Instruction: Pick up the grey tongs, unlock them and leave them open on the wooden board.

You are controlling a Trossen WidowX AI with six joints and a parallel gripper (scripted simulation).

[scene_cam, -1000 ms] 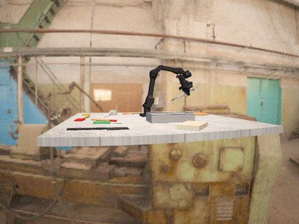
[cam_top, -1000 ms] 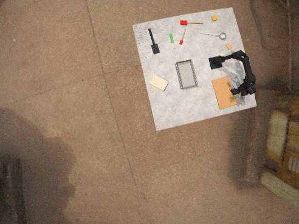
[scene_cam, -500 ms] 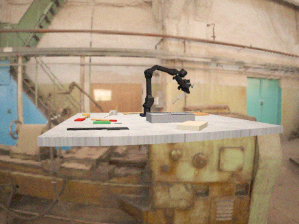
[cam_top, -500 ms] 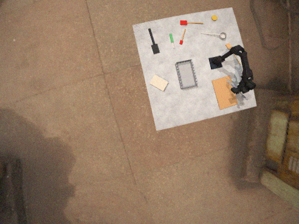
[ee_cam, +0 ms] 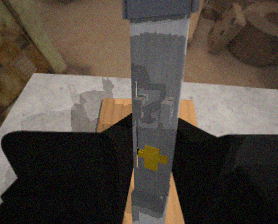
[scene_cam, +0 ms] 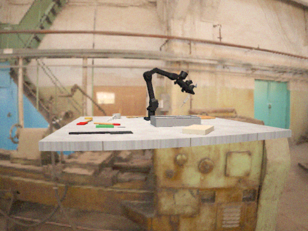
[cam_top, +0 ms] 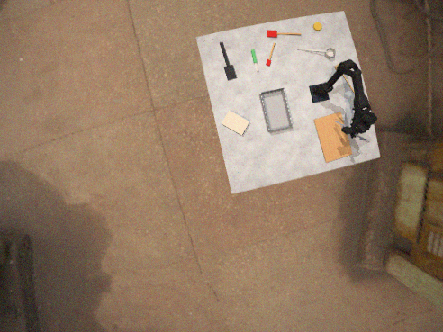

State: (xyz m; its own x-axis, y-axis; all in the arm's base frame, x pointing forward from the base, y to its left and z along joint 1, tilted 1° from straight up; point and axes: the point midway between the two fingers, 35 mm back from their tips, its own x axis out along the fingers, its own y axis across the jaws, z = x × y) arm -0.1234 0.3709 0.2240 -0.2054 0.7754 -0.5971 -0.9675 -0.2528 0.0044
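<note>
The yellow mark lies 30 mm to the right of my gripper tip, 20 mm above it and 10 mm ahead of it. From my gripper tip the other things lie so: wooden board 210 mm below, 20 mm to the right, 10 mm ahead; then grey roasting tin 490 mm ahead, 250 mm to the right, 190 mm below; then cream block 800 mm ahead, 210 mm below, 160 mm to the right.
</note>
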